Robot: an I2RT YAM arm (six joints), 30 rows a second.
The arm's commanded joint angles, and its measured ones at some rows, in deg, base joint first. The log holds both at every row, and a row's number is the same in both.
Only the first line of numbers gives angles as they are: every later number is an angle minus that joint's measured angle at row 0.
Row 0, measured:
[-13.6 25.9 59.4 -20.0 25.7 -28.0]
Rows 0 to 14, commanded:
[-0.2 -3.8 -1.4 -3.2 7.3 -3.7]
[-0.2 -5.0 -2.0 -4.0 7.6 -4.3]
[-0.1 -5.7 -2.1 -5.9 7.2 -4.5]
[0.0 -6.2 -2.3 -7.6 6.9 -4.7]
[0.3 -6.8 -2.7 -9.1 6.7 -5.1]
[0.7 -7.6 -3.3 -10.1 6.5 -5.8]
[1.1 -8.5 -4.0 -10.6 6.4 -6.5]
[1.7 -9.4 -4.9 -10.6 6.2 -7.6]
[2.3 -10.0 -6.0 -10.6 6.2 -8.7]
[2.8 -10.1 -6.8 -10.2 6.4 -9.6]
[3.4 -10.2 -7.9 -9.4 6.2 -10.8]
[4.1 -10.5 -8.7 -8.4 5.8 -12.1]
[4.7 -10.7 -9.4 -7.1 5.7 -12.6]
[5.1 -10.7 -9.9 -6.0 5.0 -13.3]
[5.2 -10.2 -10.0 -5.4 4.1 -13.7]
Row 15, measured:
[4.4 -10.2 -9.1 -7.9 5.0 -10.0]
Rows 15 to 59, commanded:
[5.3 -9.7 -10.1 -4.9 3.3 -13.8]
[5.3 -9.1 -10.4 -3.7 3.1 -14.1]
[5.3 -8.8 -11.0 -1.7 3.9 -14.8]
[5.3 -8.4 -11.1 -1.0 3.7 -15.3]
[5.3 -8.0 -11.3 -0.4 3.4 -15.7]
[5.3 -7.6 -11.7 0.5 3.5 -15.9]
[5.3 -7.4 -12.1 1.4 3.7 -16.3]
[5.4 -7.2 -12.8 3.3 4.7 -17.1]
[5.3 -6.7 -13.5 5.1 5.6 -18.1]
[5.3 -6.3 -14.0 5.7 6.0 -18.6]
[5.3 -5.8 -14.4 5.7 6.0 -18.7]
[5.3 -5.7 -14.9 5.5 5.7 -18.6]
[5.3 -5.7 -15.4 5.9 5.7 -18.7]
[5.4 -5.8 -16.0 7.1 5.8 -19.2]
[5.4 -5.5 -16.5 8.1 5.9 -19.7]
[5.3 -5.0 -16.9 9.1 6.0 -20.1]
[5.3 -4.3 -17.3 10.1 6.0 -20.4]
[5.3 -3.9 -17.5 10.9 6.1 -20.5]
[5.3 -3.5 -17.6 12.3 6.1 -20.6]
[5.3 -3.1 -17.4 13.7 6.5 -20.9]
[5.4 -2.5 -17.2 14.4 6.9 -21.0]
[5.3 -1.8 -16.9 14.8 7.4 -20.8]
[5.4 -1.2 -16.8 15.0 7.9 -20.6]
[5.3 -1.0 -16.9 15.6 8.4 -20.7]
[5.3 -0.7 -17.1 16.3 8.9 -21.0]
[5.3 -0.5 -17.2 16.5 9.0 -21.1]
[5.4 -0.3 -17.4 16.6 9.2 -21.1]
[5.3 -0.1 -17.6 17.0 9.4 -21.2]
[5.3 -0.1 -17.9 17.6 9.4 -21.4]
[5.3 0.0 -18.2 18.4 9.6 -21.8]
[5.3 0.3 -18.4 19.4 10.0 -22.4]
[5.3 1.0 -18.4 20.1 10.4 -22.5]
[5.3 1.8 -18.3 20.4 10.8 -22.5]
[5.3 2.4 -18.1 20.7 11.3 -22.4]
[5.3 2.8 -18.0 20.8 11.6 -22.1]
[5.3 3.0 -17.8 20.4 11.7 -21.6]
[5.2 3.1 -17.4 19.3 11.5 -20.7]
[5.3 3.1 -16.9 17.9 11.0 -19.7]
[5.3 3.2 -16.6 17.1 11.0 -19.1]
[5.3 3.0 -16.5 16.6 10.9 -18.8]
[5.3 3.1 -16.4 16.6 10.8 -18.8]
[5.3 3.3 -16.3 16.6 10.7 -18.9]
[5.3 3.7 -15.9 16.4 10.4 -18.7]
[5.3 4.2 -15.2 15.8 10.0 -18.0]
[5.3 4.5 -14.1 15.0 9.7 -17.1]
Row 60, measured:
[5.0 3.6 -16.8 16.9 10.3 -19.7]
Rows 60 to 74, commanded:
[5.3 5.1 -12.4 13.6 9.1 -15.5]
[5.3 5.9 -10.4 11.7 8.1 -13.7]
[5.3 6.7 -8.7 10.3 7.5 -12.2]
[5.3 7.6 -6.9 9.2 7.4 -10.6]
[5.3 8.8 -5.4 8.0 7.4 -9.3]
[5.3 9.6 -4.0 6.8 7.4 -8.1]
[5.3 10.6 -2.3 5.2 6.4 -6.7]
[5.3 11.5 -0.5 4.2 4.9 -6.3]
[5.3 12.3 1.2 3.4 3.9 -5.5]
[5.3 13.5 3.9 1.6 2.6 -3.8]
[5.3 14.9 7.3 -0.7 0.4 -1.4]
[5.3 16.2 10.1 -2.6 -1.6 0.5]
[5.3 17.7 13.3 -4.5 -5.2 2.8]
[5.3 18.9 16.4 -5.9 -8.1 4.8]
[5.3 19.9 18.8 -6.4 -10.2 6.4]
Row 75, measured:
[5.0 18.2 12.8 -1.3 -1.7 -2.1]
